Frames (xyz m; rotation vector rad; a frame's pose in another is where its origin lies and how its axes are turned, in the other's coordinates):
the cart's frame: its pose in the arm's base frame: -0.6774 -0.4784 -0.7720 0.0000 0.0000 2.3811
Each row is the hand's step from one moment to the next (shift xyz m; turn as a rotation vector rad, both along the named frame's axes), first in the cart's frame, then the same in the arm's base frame.
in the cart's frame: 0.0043 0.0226 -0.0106 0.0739 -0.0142 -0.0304
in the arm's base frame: -0.0187 -0.0134 -0.0106 -0.0438 0.0612 -0.0304
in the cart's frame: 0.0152 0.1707 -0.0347 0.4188 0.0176 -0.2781
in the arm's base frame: -0.1287 -0.1132 -0.0347 -0.3156 0.2759 -0.2781
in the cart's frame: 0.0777 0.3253 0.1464 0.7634 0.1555 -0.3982
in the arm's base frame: -0.2805 -0.1821 0.1464 -0.6603 0.4135 -0.3982
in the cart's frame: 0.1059 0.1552 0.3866 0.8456 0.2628 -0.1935
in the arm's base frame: -0.1837 -0.0394 0.3866 -0.7938 0.3925 -0.1935
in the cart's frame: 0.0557 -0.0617 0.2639 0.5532 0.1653 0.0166
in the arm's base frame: 0.0022 0.0831 0.2639 -0.5147 0.2615 0.0166
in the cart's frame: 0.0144 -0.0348 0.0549 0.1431 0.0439 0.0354
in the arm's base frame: 0.0136 0.0351 0.0549 -0.1339 0.0668 0.0354
